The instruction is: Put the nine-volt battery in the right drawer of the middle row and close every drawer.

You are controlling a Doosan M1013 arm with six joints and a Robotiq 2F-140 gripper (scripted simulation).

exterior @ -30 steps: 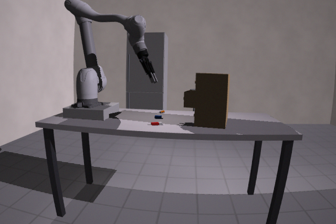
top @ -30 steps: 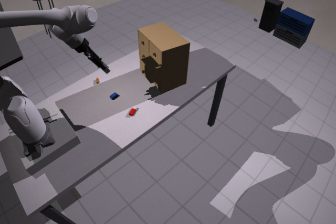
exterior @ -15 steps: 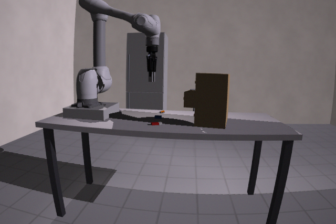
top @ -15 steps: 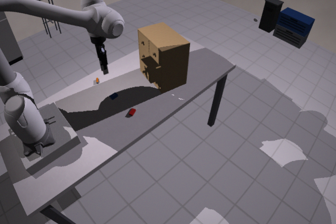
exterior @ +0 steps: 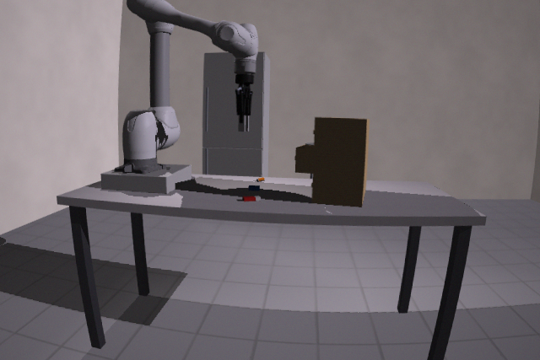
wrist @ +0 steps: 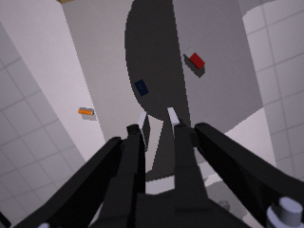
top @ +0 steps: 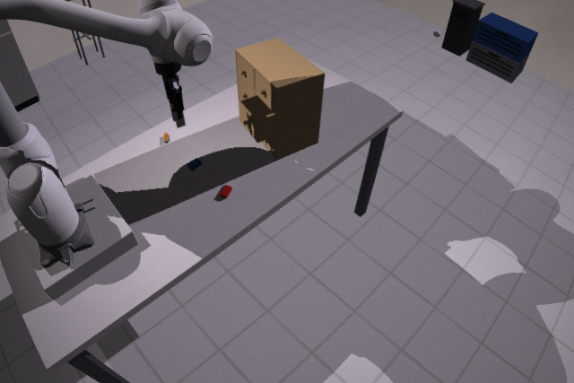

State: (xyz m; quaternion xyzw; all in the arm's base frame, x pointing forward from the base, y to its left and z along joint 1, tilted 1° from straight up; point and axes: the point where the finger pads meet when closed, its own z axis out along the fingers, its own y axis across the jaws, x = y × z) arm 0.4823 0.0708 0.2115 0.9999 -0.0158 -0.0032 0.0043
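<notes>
The blue nine-volt battery is 20 mm ahead of my hand, 40 mm to the left of it and 280 mm below it. From my hand the other things lie so: red block: 90 mm ahead, 120 mm to the right, 280 mm below; then small orange thing: 250 mm to the left, 280 mm below.
</notes>
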